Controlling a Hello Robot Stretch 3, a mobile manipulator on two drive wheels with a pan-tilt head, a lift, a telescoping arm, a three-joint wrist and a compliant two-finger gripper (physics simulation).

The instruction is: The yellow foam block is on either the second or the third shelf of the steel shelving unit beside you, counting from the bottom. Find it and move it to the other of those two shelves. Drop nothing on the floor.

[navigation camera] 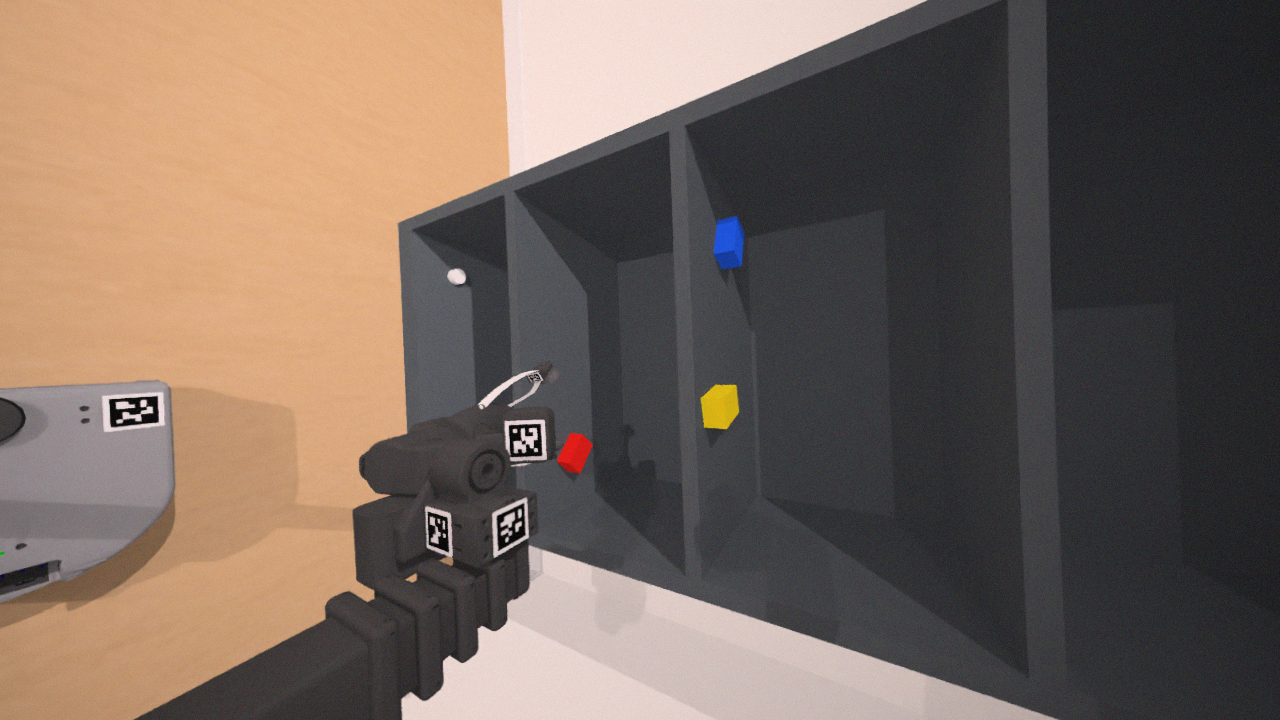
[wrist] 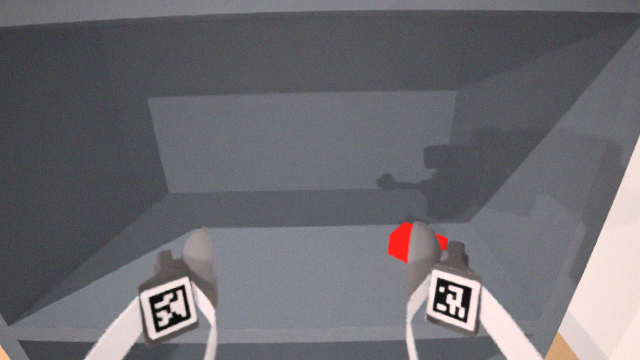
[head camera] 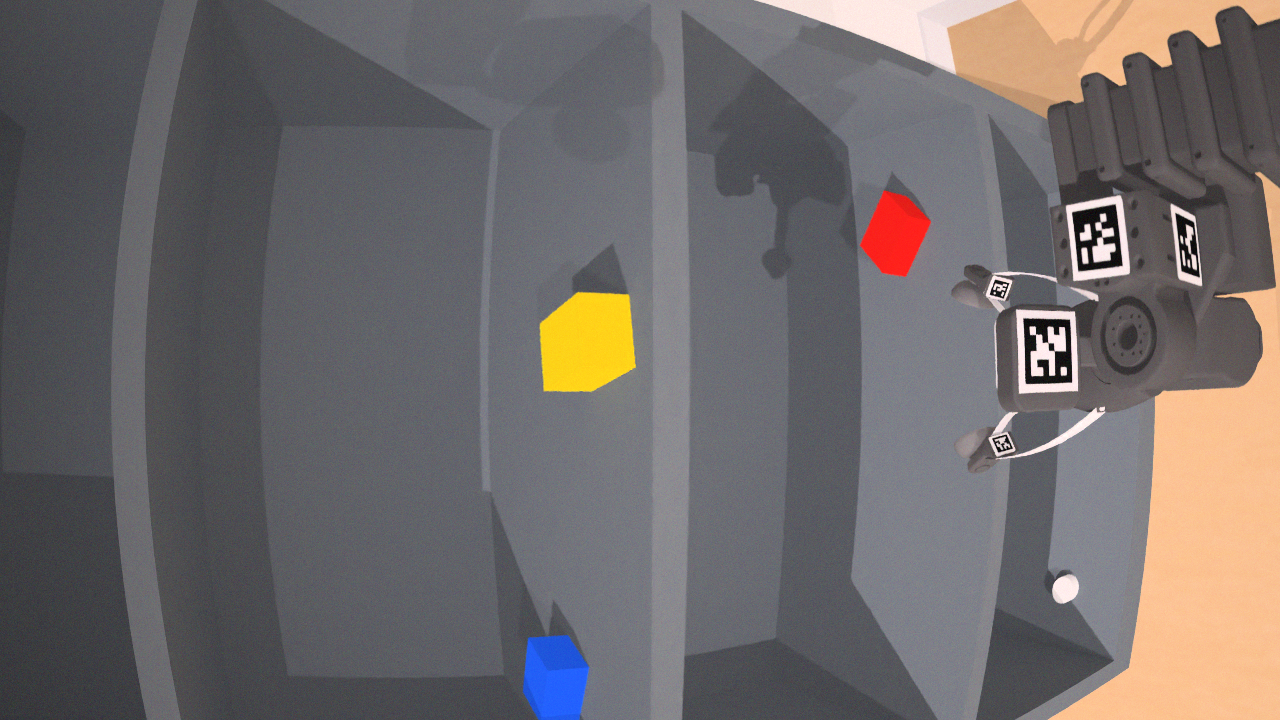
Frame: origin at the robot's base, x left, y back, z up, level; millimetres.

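Seen in the pictures: gripper, fingertip midpoint: (navigation camera: 554, 408) (wrist: 312, 251) (head camera: 966, 370).
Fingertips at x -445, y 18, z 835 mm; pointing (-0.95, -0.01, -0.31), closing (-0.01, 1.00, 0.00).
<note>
Offsets run from my fingertips to a thing's top centre.
The yellow foam block @[dy +29, dx -282, dz +201 mm] (head camera: 586, 342) (navigation camera: 719, 406) sits on the third shelf from the bottom of the grey steel shelving unit (head camera: 668, 501) (navigation camera: 1031, 358) (wrist: 300, 334), near that shelf's front edge. It does not show in the wrist view. My gripper (head camera: 969, 367) (navigation camera: 550, 410) (wrist: 312, 251) is open, with nothing between its fingers. It is at the front of the second shelf, lower than the yellow block. In the navigation camera view one finger is mostly hidden behind the gripper body.
A red block @[dy +190, dx -366, dz -256 mm] (head camera: 895, 234) (navigation camera: 574, 454) (wrist: 399, 242) lies on the second shelf, partly behind the right finger in the wrist view. A blue block @[dy -322, dx -387, dz +201 mm] (head camera: 554, 676) (navigation camera: 729, 241) shares the yellow block's shelf. A small white object @[dy -373, dx -339, dz -734 mm] (head camera: 1065, 587) (navigation camera: 456, 276) is on the bottom shelf.
</note>
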